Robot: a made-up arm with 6 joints.
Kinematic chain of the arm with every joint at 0, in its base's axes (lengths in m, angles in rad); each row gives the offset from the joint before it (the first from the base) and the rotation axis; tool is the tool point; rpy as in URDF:
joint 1: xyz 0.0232 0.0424 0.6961 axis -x
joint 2: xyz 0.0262 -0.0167 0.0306 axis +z
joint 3: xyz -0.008 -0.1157 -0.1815 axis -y
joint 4: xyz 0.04 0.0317 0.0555 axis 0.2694 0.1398 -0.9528
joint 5: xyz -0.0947 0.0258 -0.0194 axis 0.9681 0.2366 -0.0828
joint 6: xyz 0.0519 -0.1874 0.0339 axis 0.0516 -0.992 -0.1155
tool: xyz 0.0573 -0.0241 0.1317 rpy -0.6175 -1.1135 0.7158
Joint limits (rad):
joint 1: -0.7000..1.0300
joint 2: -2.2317..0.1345
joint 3: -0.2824..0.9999
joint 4: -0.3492..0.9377
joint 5: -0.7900..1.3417
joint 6: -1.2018..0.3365
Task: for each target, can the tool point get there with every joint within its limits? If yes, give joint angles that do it. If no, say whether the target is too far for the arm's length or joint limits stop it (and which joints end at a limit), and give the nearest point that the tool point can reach.
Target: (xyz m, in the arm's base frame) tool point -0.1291 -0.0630 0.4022
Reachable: yes | joints 0.1289 -1.7521 0.4783 0.6893 1.1713 -0.8515
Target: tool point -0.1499 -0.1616 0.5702
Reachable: yes | joints -0.4789 -0.6794 -0.1752 0.4299 0.2028 0.0279
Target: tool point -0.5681 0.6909 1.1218
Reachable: no: too far | nearest point -0.1630 0.2919 0.7852 | short by 0.661 m
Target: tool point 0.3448 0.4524 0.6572
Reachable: no: joint limits stop it (at a limit: joint 2, joint 3, joint 4, joint 5, joint 6) | nearest point 0.1635 0.3113 0.6706 | short by 0.230 m
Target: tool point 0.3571 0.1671 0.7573
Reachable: no: joint limits stop it (at a limit: joint 1, joint 2, joint 3, joint 4, joint 5) | nearest point 0.2253 0.0708 0.7943 | short by 0.167 m
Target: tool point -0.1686 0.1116 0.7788
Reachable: yes | joints 0.4733 -1.1905 0.3977 0.5438 -0.4765 0.0575
